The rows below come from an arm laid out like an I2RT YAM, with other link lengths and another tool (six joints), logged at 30 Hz.
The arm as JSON. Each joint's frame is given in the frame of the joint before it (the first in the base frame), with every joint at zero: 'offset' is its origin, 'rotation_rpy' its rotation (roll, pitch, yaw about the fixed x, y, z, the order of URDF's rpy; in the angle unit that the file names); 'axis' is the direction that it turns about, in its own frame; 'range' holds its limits. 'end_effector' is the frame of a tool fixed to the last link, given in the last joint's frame.
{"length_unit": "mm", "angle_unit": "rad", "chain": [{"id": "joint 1", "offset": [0.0, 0.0, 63.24], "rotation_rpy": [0.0, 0.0, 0.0], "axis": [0.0, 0.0, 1.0], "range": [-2.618, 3.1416]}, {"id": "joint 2", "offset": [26.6, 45.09, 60.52], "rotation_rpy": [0.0, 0.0, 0.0], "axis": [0.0, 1.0, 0.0], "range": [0.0, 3.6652]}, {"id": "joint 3", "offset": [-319.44, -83.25, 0.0], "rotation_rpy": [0.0, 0.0, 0.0], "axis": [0.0, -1.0, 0.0], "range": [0.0, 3.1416]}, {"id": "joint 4", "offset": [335.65, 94.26, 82.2], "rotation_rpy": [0.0, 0.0, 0.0], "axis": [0.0, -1.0, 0.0], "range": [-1.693, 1.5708]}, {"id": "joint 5", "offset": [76.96, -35.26, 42.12], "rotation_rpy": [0.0, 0.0, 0.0], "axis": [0.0, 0.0, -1.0], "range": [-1.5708, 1.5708]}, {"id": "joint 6", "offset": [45.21, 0.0, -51.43], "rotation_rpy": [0.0, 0.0, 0.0], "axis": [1.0, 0.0, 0.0], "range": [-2.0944, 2.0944]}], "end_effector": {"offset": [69.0, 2.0, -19.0], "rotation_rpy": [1.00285, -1.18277, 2.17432]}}
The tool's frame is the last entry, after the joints.
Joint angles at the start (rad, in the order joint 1, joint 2, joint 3, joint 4, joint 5, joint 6):
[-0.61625, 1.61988, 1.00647, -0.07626, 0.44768, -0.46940]
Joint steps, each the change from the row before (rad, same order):
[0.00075, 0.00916, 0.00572, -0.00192, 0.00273, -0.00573]
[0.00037, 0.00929, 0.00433, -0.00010, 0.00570, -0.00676]
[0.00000, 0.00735, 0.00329, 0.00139, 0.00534, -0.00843]
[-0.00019, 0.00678, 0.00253, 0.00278, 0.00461, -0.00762]
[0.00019, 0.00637, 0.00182, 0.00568, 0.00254, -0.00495]
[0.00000, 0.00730, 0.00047, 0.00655, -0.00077, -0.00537]
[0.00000, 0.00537, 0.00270, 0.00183, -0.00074, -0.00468]
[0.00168, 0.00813, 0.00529, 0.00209, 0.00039, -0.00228]
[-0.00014, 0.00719, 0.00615, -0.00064, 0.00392, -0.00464]
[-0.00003, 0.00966, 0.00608, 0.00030, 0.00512, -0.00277]
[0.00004, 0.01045, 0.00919, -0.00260, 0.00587, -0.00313]
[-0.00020, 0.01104, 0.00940, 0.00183, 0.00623, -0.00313]
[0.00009, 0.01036, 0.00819, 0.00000, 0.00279, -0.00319]
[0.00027, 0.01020, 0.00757, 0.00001, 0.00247, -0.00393]
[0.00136, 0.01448, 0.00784, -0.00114, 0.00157, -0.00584]
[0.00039, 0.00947, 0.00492, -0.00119, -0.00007, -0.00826]
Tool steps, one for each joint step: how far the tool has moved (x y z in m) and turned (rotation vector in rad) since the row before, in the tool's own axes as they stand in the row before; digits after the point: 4 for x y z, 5 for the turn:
[0.0001, -0.0009, 0.0022, 0.00358, -0.00477, -0.00790]
[-0.0006, -0.0009, 0.0023, 0.00142, -0.00698, -0.00910]
[-0.0005, -0.0004, 0.0019, 0.00017, -0.00552, -0.00981]
[-0.0005, -0.0004, 0.0019, -0.00044, -0.00441, -0.00846]
[0.0000, -0.0005, 0.0019, -0.00137, -0.00104, -0.00496]
[-0.0003, -0.0015, 0.0023, 0.00187, 0.00040, -0.00522]
[0.0002, -0.0005, 0.0016, 0.00211, 0.00005, -0.00471]
[0.0012, -0.0008, 0.0021, 0.00148, 0.00054, -0.00335]
[0.0003, 0.0003, 0.0019, -0.00035, -0.00403, -0.00552]
[-0.0001, -0.0005, 0.0025, -0.00028, -0.00579, -0.00441]
[0.0004, 0.0002, 0.0026, -0.00021, -0.00664, -0.00510]
[0.0008, 0.0007, 0.0030, -0.00355, -0.00473, -0.00378]
[0.0007, -0.0002, 0.0028, 0.00056, -0.00329, -0.00424]
[0.0006, -0.0004, 0.0027, 0.00134, -0.00317, -0.00516]
[0.0004, -0.0024, 0.0037, 0.00664, -0.00459, -0.00911]
[0.0000, -0.0016, 0.0025, 0.00632, -0.00290, -0.01010]

